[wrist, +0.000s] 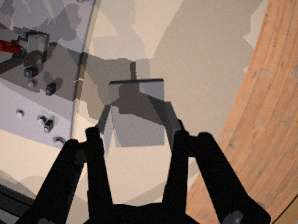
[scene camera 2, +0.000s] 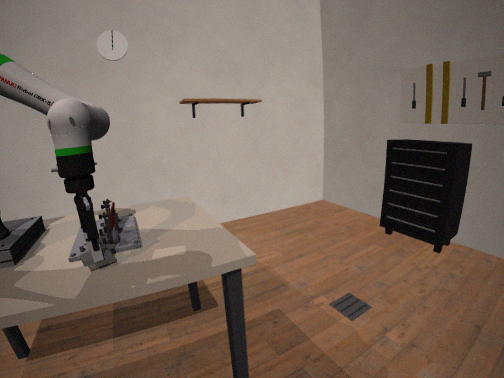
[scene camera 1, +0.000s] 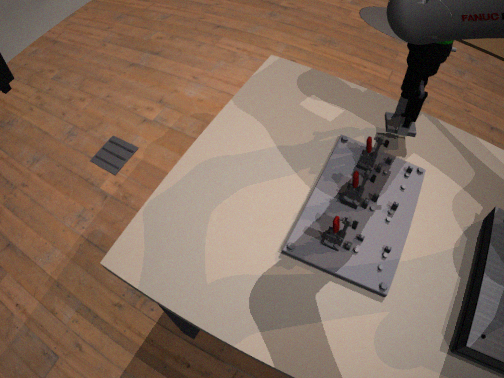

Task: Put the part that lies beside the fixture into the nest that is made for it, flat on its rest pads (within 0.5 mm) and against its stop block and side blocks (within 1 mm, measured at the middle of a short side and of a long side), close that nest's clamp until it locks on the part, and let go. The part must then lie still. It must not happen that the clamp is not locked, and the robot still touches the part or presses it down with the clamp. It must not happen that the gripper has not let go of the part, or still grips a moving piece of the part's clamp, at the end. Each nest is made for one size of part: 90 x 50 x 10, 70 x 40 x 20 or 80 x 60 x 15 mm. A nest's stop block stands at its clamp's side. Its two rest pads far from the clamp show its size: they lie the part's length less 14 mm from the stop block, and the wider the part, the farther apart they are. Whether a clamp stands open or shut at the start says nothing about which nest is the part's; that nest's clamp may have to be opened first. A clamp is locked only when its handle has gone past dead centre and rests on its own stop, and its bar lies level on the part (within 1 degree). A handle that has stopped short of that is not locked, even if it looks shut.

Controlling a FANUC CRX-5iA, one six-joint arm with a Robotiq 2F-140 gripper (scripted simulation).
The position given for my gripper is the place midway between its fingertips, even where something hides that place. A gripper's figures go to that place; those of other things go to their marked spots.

Labels:
My gripper (wrist: 138,113) is 0.23 m from the lens. A part (wrist: 138,106): 0.21 m from the lens.

